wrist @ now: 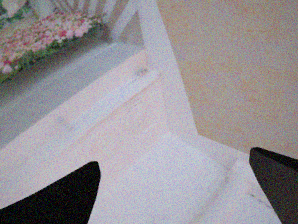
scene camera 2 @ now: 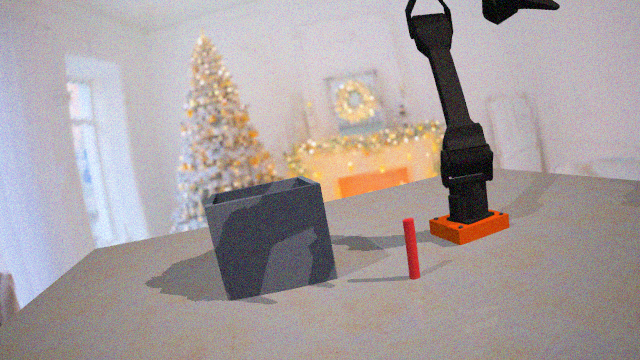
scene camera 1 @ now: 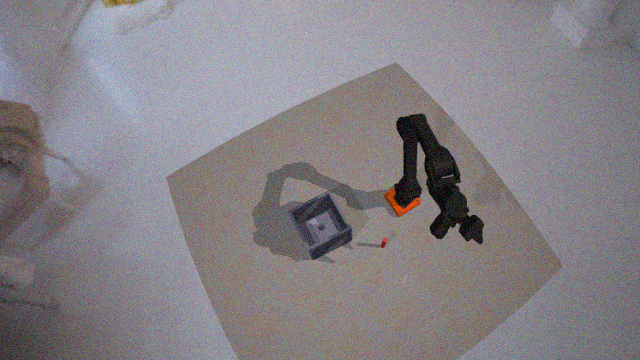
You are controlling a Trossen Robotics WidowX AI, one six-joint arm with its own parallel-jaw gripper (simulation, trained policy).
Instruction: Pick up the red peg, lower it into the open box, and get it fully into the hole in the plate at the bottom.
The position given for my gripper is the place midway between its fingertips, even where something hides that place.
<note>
I see my gripper (scene camera 1: 474, 236).
My gripper also shows in the wrist view (wrist: 175, 163).
</note>
